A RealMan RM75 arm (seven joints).
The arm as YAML. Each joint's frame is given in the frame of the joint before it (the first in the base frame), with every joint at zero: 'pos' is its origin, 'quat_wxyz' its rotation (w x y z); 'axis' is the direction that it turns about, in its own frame. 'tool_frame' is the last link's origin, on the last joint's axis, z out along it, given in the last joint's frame.
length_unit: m
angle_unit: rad
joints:
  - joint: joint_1
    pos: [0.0, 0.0, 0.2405]
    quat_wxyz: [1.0, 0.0, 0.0, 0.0]
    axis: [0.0, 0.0, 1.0]
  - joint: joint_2
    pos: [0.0, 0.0, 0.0]
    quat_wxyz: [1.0, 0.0, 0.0, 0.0]
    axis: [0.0, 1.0, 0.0]
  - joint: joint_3
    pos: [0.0, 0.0, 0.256]
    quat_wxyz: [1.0, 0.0, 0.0, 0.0]
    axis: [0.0, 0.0, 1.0]
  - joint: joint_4
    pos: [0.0, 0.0, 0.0]
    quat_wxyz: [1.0, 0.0, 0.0, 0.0]
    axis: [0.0, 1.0, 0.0]
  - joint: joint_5
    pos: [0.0, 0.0, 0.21]
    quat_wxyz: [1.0, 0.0, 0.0, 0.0]
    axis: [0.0, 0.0, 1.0]
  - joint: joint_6
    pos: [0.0, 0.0, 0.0]
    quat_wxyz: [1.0, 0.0, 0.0, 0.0]
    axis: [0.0, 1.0, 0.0]
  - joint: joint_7
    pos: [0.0, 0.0, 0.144]
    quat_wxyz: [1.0, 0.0, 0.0, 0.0]
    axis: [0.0, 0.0, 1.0]
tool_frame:
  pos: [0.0, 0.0, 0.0]
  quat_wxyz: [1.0, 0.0, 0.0, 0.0]
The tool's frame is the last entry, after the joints.
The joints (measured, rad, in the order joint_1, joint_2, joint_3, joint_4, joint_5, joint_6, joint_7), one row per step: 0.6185, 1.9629, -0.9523, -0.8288, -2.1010, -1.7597, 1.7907; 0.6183, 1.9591, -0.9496, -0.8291, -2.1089, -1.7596, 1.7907; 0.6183, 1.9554, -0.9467, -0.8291, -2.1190, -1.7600, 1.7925; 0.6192, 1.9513, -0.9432, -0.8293, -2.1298, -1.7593, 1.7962; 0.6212, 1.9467, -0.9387, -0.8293, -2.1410, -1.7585, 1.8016; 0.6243, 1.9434, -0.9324, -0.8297, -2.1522, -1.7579, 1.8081; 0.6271, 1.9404, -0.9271, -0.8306, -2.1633, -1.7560, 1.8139; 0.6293, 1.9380, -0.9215, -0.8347, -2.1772, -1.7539, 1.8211; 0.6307, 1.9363, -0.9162, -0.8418, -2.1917, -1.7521, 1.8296; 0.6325, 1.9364, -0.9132, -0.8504, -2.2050, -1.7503, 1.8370; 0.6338, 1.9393, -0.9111, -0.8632, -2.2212, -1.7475, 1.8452; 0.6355, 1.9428, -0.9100, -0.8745, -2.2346, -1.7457, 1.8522
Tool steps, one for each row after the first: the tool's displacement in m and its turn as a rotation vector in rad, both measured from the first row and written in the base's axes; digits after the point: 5 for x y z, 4 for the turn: 0.00179, 0.00035, 0.00165, 0.0022, -0.0092, -0.0021; 0.00380, 0.00056, 0.00321, 0.0029, -0.0201, -0.0064; 0.00569, 0.00120, 0.00504, 0.0049, -0.0320, -0.0120; 0.00738, 0.00220, 0.00717, 0.0076, -0.0441, -0.0188; 0.00845, 0.00342, 0.00910, 0.0109, -0.0541, -0.0261; 0.00953, 0.00471, 0.01087, 0.0150, -0.0647, -0.0324; 0.01073, 0.00602, 0.01285, 0.0202, -0.0784, -0.0391; 0.01181, 0.00725, 0.01493, 0.0261, -0.0930, -0.0457; 0.01210, 0.00843, 0.01627, 0.0310, -0.1067, -0.0487; 0.01205, 0.00954, 0.01695, 0.0364, -0.1229, -0.0503; 0.01151, 0.01045, 0.01714, 0.0401, -0.1359, -0.0504
